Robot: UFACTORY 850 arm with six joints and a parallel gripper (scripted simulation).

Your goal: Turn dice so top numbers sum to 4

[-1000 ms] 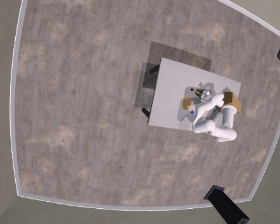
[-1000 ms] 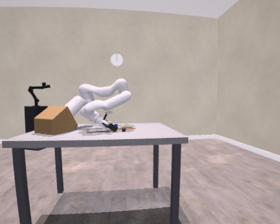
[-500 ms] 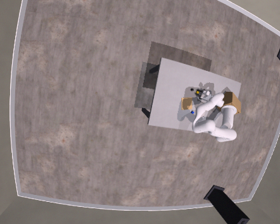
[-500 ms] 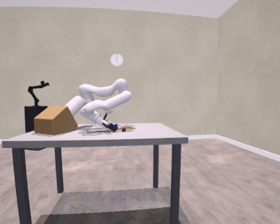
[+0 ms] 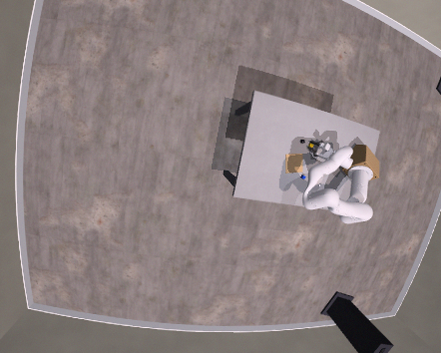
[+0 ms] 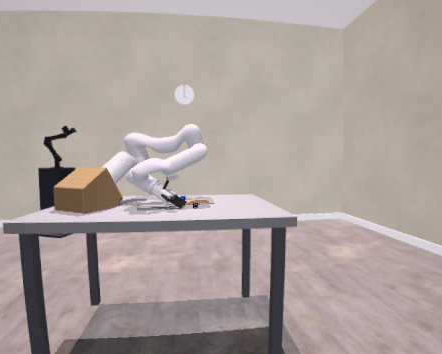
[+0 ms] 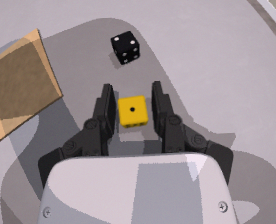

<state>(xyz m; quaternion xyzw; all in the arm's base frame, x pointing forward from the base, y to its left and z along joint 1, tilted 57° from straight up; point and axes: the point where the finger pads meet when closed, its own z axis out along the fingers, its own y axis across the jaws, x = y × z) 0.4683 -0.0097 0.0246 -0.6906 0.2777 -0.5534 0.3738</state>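
My hand is 1 cm above the yellow die. Also, from my hand: tan mat: 18 cm to the left, 5 cm ahead, 2 cm below; then black die: 8 cm ahead, 1 cm to the left, 1 cm below; then blue die: 23 cm to the left, 7 cm behind, 1 cm below.
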